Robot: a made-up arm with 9 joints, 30 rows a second.
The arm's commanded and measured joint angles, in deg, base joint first. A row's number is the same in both.
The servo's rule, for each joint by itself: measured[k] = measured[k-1] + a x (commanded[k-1-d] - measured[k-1]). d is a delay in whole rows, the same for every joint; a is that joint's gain. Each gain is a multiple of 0.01, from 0.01 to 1. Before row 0 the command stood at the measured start. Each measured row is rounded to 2 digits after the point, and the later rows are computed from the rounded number. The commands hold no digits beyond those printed.
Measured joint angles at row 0:
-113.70, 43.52, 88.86, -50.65, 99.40, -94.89, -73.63, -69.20, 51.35
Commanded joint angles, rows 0 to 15:
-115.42, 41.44, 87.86, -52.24, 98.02, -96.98, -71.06, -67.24, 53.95
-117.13, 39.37, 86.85, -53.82, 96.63, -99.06, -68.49, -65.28, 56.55
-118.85, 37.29, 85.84, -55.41, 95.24, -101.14, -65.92, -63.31, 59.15
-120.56, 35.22, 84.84, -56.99, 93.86, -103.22, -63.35, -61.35, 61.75
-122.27, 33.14, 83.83, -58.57, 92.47, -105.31, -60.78, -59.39, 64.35
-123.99, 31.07, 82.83, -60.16, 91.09, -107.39, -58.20, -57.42, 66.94
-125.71, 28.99, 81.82, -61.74, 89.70, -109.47, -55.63, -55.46, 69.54
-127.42, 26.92, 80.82, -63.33, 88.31, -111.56, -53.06, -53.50, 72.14
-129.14, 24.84, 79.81, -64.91, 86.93, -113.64, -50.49, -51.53, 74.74
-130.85, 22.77, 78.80, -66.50, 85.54, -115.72, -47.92, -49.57, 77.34
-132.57, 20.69, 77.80, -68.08, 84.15, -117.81, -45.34, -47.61, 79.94
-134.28, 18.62, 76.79, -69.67, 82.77, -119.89, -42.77, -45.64, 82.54
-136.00, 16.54, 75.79, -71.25, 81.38, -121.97, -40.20, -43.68, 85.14
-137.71, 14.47, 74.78, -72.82, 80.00, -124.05, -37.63, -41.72, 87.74
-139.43, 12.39, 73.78, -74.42, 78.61, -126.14, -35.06, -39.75, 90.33
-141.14, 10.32, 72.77, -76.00, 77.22, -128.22, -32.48, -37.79, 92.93
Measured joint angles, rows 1 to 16:
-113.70, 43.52, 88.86, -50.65, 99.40, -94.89, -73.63, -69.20, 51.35
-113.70, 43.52, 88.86, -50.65, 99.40, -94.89, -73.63, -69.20, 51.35
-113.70, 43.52, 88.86, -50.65, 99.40, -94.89, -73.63, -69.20, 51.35
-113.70, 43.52, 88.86, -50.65, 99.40, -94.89, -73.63, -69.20, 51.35
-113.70, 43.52, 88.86, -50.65, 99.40, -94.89, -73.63, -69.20, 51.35
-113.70, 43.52, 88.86, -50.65, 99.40, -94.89, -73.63, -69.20, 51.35
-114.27, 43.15, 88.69, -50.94, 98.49, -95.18, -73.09, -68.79, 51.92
-115.21, 42.47, 88.38, -51.46, 97.26, -95.72, -72.12, -68.05, 52.94
-116.41, 41.54, 87.95, -52.17, 95.93, -96.48, -70.82, -67.05, 54.31
-117.78, 40.40, 87.42, -53.04, 94.56, -97.42, -69.25, -65.85, 55.95
-119.26, 39.09, 86.81, -54.04, 93.18, -98.52, -67.47, -64.49, 57.80
-120.82, 37.65, 86.13, -55.14, 91.80, -99.76, -65.52, -63.01, 59.81
-122.43, 36.09, 85.40, -56.33, 90.41, -101.12, -63.44, -61.42, 61.95
-124.08, 34.44, 84.62, -57.59, 89.02, -102.58, -61.26, -59.76, 64.19
-125.75, 32.71, 83.80, -58.91, 87.64, -104.13, -59.00, -58.03, 66.51
-127.43, 30.92, 82.95, -60.28, 86.25, -105.75, -56.67, -56.25, 68.89
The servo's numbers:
d 6
a 0.33 0.18 0.17 0.18 0.66 0.14 0.21 0.21 0.22

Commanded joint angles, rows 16 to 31:
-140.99, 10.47, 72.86, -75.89, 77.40, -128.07, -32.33, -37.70, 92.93
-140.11, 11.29, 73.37, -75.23, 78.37, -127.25, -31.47, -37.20, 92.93
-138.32, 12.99, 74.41, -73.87, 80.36, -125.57, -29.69, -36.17, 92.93
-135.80, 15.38, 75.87, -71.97, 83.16, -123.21, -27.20, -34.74, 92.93
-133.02, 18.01, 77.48, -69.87, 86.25, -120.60, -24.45, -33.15, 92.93
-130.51, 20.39, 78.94, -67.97, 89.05, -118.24, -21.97, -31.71, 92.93
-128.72, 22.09, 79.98, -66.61, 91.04, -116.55, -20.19, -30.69, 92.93
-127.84, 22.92, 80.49, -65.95, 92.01, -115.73, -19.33, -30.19, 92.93
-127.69, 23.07, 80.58, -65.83, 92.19, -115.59, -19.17, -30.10, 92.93
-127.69, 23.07, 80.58, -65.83, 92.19, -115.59, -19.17, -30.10, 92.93
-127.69, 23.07, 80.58, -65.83, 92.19, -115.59, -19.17, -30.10, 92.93
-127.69, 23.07, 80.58, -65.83, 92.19, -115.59, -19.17, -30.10, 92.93
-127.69, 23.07, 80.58, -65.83, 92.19, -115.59, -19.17, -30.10, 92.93
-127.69, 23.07, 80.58, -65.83, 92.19, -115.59, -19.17, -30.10, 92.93
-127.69, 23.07, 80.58, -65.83, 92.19, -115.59, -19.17, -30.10, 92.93
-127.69, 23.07, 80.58, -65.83, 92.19, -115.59, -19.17, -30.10, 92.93
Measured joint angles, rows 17 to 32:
-129.13, 29.08, 82.07, -61.68, 84.86, -107.44, -54.29, -54.44, 71.32
-130.83, 27.20, 81.17, -63.12, 83.48, -109.18, -51.87, -52.59, 73.79
-132.54, 25.28, 80.26, -64.58, 82.09, -110.97, -49.42, -50.72, 76.29
-134.25, 23.33, 79.33, -66.06, 80.71, -112.80, -46.94, -48.83, 78.81
-135.96, 21.36, 78.39, -67.56, 79.32, -114.67, -44.45, -46.92, 81.34
-137.67, 19.37, 77.43, -69.08, 77.93, -116.57, -41.94, -45.00, 83.89
-138.77, 17.77, 76.65, -70.31, 77.58, -118.18, -39.92, -43.47, 85.88
-139.21, 16.60, 76.09, -71.20, 78.10, -119.45, -38.15, -42.15, 87.43
-138.92, 15.95, 75.80, -71.68, 79.59, -120.31, -36.37, -40.89, 88.64
-137.89, 15.85, 75.81, -71.73, 81.95, -120.72, -34.44, -39.60, 89.58
-136.28, 16.24, 76.09, -71.40, 84.79, -120.70, -32.34, -38.25, 90.32
-134.38, 16.99, 76.57, -70.78, 87.60, -120.36, -30.16, -36.88, 90.89
-132.51, 17.91, 77.15, -70.03, 89.87, -119.83, -28.07, -35.58, 91.34
-130.97, 18.81, 77.72, -69.30, 91.28, -119.26, -26.23, -34.45, 91.69
-129.89, 19.58, 78.21, -68.68, 91.88, -118.75, -24.75, -33.54, 91.96
-129.16, 20.21, 78.61, -68.17, 92.08, -118.31, -23.58, -32.82, 92.17

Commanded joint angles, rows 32 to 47:
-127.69, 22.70, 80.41, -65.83, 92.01, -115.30, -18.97, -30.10, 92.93
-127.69, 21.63, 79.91, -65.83, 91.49, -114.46, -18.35, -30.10, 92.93
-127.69, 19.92, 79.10, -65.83, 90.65, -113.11, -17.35, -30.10, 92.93
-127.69, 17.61, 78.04, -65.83, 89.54, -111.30, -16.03, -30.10, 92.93
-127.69, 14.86, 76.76, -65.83, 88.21, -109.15, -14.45, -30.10, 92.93
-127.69, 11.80, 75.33, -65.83, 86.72, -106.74, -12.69, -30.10, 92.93
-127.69, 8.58, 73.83, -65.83, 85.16, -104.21, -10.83, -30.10, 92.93
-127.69, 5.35, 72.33, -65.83, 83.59, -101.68, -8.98, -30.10, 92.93
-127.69, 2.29, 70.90, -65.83, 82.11, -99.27, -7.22, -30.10, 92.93
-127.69, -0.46, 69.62, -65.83, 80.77, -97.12, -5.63, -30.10, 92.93
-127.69, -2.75, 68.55, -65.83, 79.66, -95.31, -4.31, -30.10, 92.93
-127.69, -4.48, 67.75, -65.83, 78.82, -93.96, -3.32, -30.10, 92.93
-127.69, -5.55, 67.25, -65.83, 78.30, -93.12, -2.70, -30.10, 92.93
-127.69, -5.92, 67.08, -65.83, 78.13, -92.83, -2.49, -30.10, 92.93
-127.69, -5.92, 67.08, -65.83, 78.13, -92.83, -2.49, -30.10, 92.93
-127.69, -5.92, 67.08, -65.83, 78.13, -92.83, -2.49, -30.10, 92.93
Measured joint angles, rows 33 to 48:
-128.67, 20.72, 78.94, -67.75, 92.15, -117.93, -22.65, -32.25, 92.34
-128.35, 21.14, 79.22, -67.40, 92.18, -117.60, -21.92, -31.80, 92.47
-128.13, 21.49, 79.45, -67.12, 92.19, -117.32, -21.34, -31.44, 92.57
-127.98, 21.77, 79.64, -66.89, 92.19, -117.08, -20.88, -31.16, 92.65
-127.88, 22.00, 79.80, -66.70, 92.19, -116.87, -20.52, -30.94, 92.71
-127.82, 22.19, 79.93, -66.54, 92.19, -116.69, -20.24, -30.76, 92.76
-127.78, 22.28, 80.01, -66.41, 92.07, -116.50, -19.97, -30.62, 92.80
-127.75, 22.16, 79.99, -66.31, 91.69, -116.21, -19.63, -30.51, 92.83
-127.73, 21.76, 79.84, -66.22, 91.00, -115.78, -19.15, -30.42, 92.85
-127.72, 21.01, 79.53, -66.15, 90.04, -115.15, -18.49, -30.35, 92.87
-127.71, 19.90, 79.06, -66.09, 88.83, -114.31, -17.64, -30.30, 92.88
-127.70, 18.44, 78.43, -66.04, 87.44, -113.25, -16.60, -30.26, 92.89
-127.70, 16.67, 77.65, -66.00, 85.94, -111.98, -15.39, -30.23, 92.90
-127.70, 14.63, 76.75, -65.97, 84.39, -110.54, -14.04, -30.20, 92.91
-127.70, 12.41, 75.76, -65.94, 82.89, -108.96, -12.61, -30.18, 92.91
-127.70, 10.09, 74.72, -65.92, 81.49, -107.30, -11.14, -30.16, 92.91

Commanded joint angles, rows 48 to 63:
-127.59, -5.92, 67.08, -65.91, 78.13, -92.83, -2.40, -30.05, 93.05
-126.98, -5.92, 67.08, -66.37, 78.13, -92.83, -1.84, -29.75, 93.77
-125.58, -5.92, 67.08, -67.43, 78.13, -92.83, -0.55, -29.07, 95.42
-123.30, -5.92, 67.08, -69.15, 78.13, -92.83, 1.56, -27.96, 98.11
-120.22, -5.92, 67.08, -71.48, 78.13, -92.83, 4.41, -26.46, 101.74
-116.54, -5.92, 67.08, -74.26, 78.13, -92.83, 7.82, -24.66, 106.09
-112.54, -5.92, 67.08, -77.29, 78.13, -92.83, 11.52, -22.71, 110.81
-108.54, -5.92, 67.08, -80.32, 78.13, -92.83, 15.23, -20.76, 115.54
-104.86, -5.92, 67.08, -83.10, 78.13, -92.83, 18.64, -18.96, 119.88
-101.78, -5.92, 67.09, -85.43, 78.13, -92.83, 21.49, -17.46, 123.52
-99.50, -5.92, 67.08, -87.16, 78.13, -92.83, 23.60, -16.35, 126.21
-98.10, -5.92, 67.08, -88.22, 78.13, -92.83, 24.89, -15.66, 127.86
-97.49, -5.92, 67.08, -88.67, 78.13, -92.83, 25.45, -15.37, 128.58
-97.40, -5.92, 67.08, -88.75, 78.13, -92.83, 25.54, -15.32, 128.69
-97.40, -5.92, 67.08, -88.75, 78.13, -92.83, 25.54, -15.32, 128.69
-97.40, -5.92, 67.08, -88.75, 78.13, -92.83, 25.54, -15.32, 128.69
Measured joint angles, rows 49 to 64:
-127.70, 7.78, 73.67, -65.90, 80.28, -105.62, -9.71, -30.15, 92.91
-127.70, 5.57, 72.66, -65.89, 79.32, -103.99, -8.37, -30.14, 92.91
-127.70, 3.57, 71.74, -65.88, 78.65, -102.47, -7.18, -30.13, 92.91
-127.70, 1.86, 70.95, -65.87, 78.31, -101.12, -6.20, -30.12, 92.91
-127.70, 0.46, 70.29, -65.86, 78.19, -99.96, -5.42, -30.12, 92.91
-127.70, -0.69, 69.74, -65.85, 78.15, -98.96, -4.80, -30.12, 92.91
-127.66, -1.63, 69.29, -65.86, 78.14, -98.10, -4.30, -30.11, 92.94
-127.44, -2.40, 68.91, -65.95, 78.13, -97.36, -3.78, -30.03, 93.12
-126.83, -3.03, 68.60, -66.22, 78.13, -96.73, -3.10, -29.83, 93.63
-125.67, -3.55, 68.34, -66.75, 78.13, -96.18, -2.12, -29.44, 94.62
-123.87, -3.98, 68.13, -67.60, 78.13, -95.71, -0.75, -28.81, 96.19
-121.45, -4.33, 67.95, -68.80, 78.13, -95.31, 1.05, -27.94, 98.37
-118.51, -4.62, 67.80, -70.33, 78.13, -94.96, 3.25, -26.84, 101.11
-115.22, -4.85, 67.68, -72.13, 78.13, -94.66, 5.77, -25.56, 104.28
-111.80, -5.04, 67.58, -74.10, 78.13, -94.40, 8.47, -24.17, 107.71
-108.49, -5.20, 67.50, -76.14, 78.13, -94.18, 11.20, -22.76, 111.19

